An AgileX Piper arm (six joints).
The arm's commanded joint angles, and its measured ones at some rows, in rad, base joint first. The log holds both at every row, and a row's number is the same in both.
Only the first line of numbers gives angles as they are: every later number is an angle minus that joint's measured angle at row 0.
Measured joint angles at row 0:
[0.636, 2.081, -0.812, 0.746, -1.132, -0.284]
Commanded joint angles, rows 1 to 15:
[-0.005, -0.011, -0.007, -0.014, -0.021, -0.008]
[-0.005, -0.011, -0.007, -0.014, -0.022, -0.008]
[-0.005, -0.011, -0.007, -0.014, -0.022, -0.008]
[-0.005, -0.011, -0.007, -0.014, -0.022, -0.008]
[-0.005, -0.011, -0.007, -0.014, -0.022, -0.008]
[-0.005, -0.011, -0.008, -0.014, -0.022, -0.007]
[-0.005, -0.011, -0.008, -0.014, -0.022, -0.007]
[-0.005, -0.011, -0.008, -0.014, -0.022, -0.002]
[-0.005, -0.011, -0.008, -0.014, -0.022, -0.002]
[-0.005, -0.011, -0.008, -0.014, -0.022, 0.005]
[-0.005, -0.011, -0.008, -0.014, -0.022, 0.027]
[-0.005, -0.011, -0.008, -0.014, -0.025, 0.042]
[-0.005, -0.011, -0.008, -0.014, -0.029, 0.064]
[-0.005, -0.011, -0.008, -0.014, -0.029, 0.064]
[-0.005, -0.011, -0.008, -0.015, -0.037, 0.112]
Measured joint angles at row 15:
[0.000, 0.000, 0.000, 0.000, -0.003, 0.052]
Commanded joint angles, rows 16 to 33:
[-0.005, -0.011, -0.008, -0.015, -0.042, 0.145]
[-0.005, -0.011, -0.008, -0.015, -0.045, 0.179]
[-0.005, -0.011, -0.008, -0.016, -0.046, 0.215]
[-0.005, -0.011, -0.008, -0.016, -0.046, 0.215]
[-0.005, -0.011, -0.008, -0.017, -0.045, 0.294]
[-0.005, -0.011, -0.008, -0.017, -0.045, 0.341]
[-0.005, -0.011, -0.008, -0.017, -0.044, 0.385]
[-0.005, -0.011, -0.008, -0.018, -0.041, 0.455]
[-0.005, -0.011, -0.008, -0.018, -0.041, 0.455]
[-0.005, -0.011, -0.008, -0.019, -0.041, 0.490]
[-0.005, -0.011, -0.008, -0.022, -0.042, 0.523]
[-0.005, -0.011, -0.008, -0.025, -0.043, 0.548]
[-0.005, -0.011, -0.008, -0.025, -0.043, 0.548]
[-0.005, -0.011, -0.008, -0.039, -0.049, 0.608]
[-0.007, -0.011, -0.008, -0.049, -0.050, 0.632]
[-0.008, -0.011, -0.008, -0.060, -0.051, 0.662]
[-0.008, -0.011, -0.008, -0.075, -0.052, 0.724]
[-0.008, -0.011, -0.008, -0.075, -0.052, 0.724]
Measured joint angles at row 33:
[0.000, 0.000, 0.007, -0.023, -0.013, 0.618]
